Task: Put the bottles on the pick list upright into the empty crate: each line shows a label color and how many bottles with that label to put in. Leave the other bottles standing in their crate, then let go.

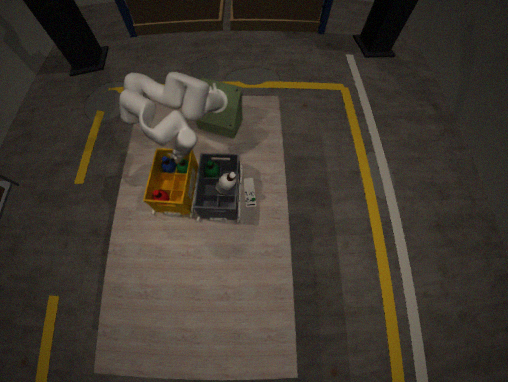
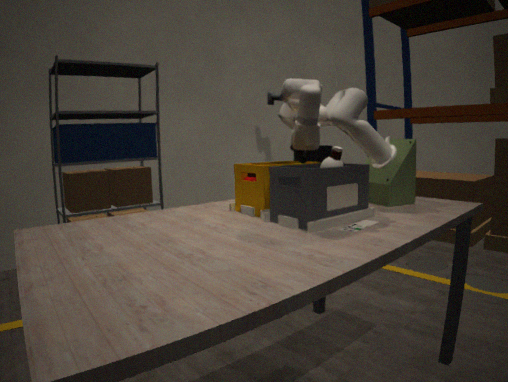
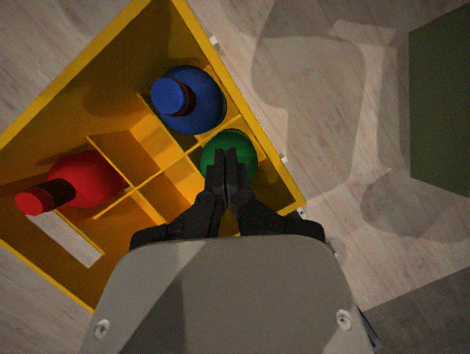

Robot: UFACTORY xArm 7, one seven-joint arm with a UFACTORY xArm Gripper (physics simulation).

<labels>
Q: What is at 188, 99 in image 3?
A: A blue bottle.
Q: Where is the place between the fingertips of my gripper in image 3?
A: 227, 161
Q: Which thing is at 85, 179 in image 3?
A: A red bottle.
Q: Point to a green bottle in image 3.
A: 229, 138
</labels>
